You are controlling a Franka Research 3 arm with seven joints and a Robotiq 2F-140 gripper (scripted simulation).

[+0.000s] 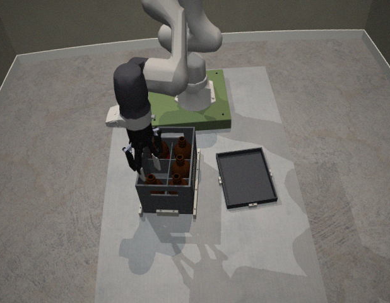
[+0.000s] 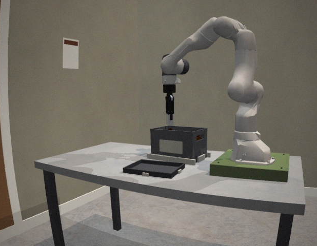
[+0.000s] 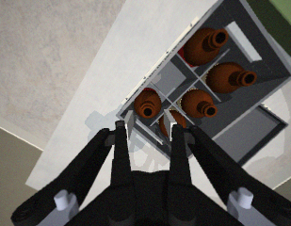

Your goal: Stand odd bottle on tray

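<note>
Now: the glass bottle 130 mm below my hand. The rest, counted from my hand: black tray (140 mm behind, 320 mm to the left, 200 mm below); dark grey crate (90 mm behind, 40 mm to the left, 130 mm below); brown bottle (180 mm behind, 20 mm to the right, 130 mm below).
</note>
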